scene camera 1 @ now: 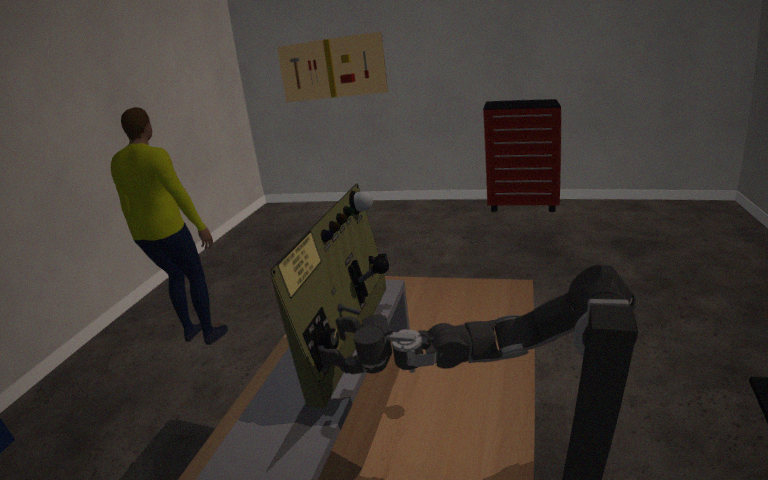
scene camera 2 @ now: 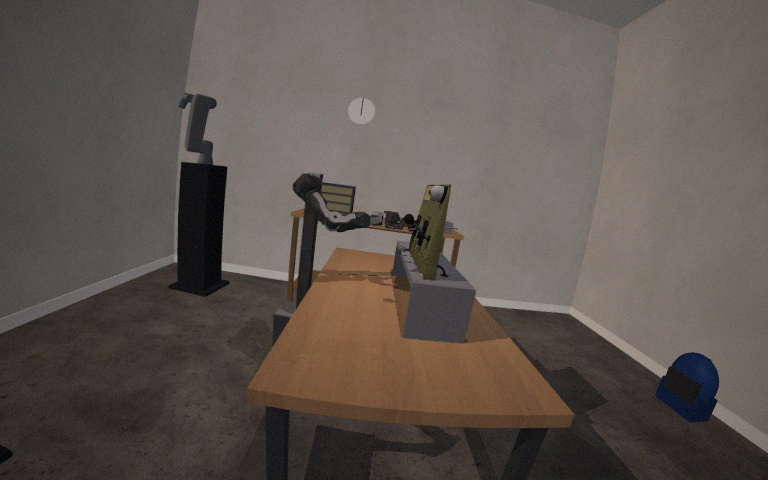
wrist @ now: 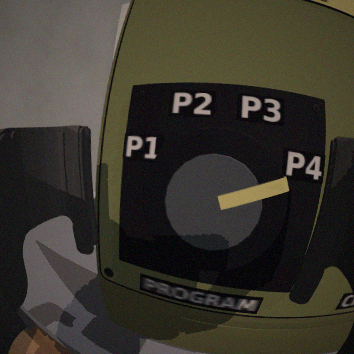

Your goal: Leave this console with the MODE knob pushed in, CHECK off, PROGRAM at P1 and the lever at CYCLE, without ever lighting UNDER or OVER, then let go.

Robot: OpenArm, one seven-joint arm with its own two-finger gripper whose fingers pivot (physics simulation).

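Observation:
The olive console stands tilted on a grey base. Its PROGRAM knob has a yellow pointer toward P4. My gripper is open in front of it, one finger on each side, with gaps between the fingers and the knob in the wrist view. The lever sticks out to the right; its setting is unreadable. A toggle bar sticks out beside the upper finger; the CHECK label is cut off in the wrist view. I cannot tell which part is MODE. The UNDER and OVER labels are unreadable.
A row of small dark round parts and a large white dome sit along the console's top. The grey base stands on the wooden table. A person stands beyond the console at the left.

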